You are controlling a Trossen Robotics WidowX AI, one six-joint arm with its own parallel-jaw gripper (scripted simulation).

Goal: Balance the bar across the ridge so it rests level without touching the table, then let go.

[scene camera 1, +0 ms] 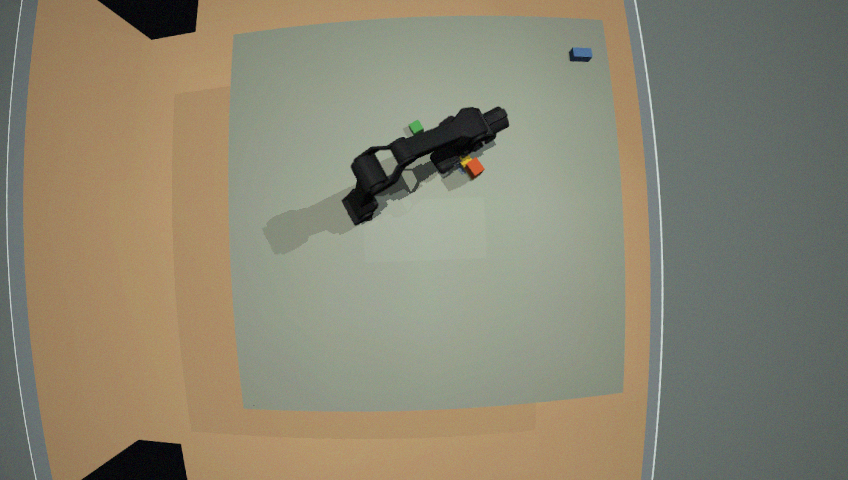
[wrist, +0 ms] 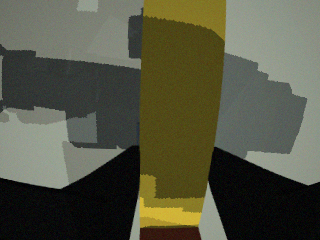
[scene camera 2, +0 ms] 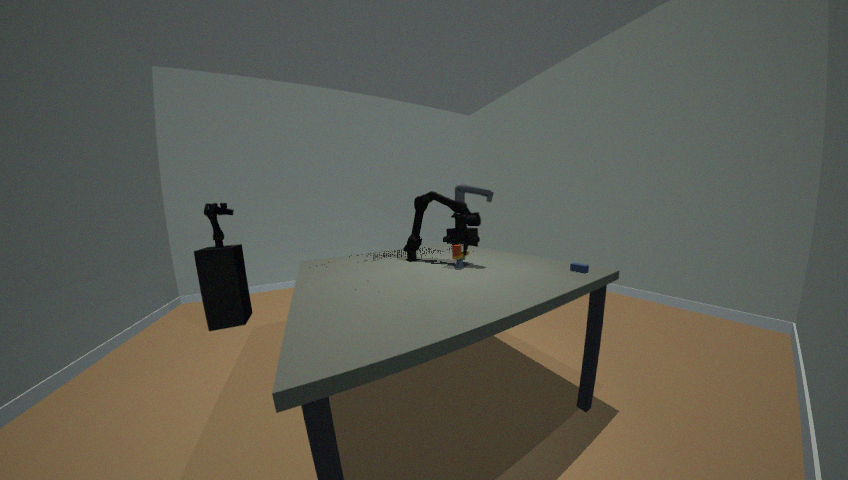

I see my gripper (scene camera 1: pixel 460 153) and a bar (wrist: pixel 182 56).
My gripper also shows in the wrist view (wrist: pixel 173 155).
